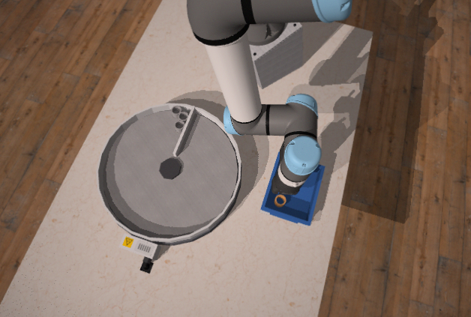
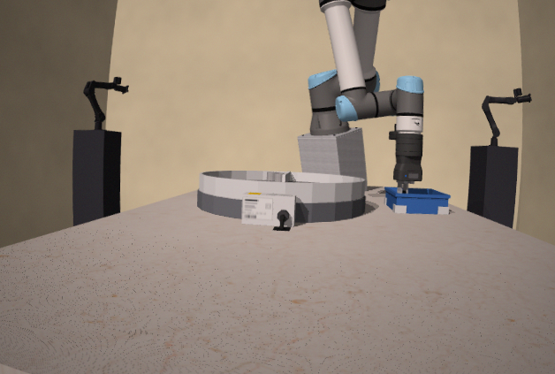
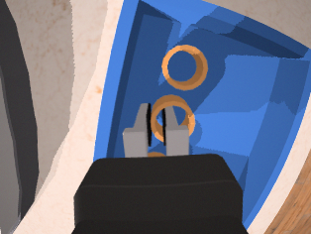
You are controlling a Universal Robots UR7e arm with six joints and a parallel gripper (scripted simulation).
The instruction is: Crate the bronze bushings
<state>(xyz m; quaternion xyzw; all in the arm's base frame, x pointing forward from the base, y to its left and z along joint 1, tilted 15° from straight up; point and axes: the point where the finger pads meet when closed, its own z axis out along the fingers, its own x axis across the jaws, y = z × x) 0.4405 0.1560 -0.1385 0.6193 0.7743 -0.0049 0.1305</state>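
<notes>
The blue crate is 3 cm to the left of my hand, 1 cm below it and 1 cm ahead of it. The rest, counted from my hand: grey turning table: 33 cm to the right, 5 cm ahead, 2 cm above.
</notes>
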